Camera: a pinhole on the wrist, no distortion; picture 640 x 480 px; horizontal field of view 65.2 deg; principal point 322.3 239.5 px. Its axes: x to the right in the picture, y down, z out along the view. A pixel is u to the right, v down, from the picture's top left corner.
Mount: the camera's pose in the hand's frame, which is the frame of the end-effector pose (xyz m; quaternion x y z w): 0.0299 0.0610 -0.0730 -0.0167 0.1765 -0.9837 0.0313
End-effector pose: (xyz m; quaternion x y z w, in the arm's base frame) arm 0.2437 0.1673 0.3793 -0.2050 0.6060 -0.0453 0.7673
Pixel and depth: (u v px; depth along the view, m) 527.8 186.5 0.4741
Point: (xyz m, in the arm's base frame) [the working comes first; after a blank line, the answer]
In the camera's frame: 0.1947 -0.0502 0.4741

0.5906 0.2527 0.6096
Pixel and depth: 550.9 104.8 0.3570
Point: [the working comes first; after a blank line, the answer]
In the camera's frame: 0.1631 -0.0961 0.3570

0.4920 0.2987 0.5391
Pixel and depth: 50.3 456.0 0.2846
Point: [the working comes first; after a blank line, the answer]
In the camera's frame: -0.1547 0.1231 0.2846

0.4622 0.0111 0.2731
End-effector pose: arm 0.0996 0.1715 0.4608 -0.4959 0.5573 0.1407 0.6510
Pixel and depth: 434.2 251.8 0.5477
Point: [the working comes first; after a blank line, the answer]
In the camera's frame: 0.1225 0.0135 0.5477

0.4435 0.4781 0.5428
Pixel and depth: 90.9 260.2 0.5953
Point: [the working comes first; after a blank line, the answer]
In the camera's frame: -0.2753 0.0246 0.5953

0.5979 0.3561 0.1936
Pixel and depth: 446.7 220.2 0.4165
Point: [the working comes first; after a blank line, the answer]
In the camera's frame: 0.1035 -0.0161 0.4165

0.3264 0.4179 0.5093
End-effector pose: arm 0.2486 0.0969 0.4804 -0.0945 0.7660 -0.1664 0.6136
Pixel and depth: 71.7 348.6 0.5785
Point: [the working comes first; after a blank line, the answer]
In the camera's frame: -0.2897 0.1261 0.5785

0.5610 -0.3043 0.1691
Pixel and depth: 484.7 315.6 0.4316
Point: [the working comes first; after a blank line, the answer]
In the camera's frame: 0.1401 0.0656 0.4316

0.5619 -0.0636 0.5591
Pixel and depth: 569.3 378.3 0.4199
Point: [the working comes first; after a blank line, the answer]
In the camera's frame: 0.2073 0.1165 0.4199

0.5475 -0.0818 0.6409
